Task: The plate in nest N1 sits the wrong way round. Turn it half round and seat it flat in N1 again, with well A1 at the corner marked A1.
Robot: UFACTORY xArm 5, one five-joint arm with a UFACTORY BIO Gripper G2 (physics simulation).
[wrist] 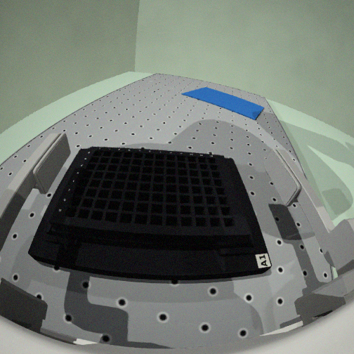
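Observation:
The black well plate (pixel 156 189) sits in the black nest (pixel 150 264) in the middle of the wrist view, and looks flat. Small white marks run along the plate's far edge and left edge and meet at its far left corner. The nest's white A1 label (pixel 263 260) is at its near right corner, diagonally opposite. My gripper (pixel 168 171) is open and empty, with one finger to the left of the plate and one to the right, both apart from it. The fingertips' height against the plate is hard to judge.
The nest stands on a grey board (pixel 187 306) with rows of small holes. A flat blue rectangle (pixel 225 103) lies on the board at the far right. Shadows of the arm and gripper fall on the board around the nest. Pale green walls rise behind.

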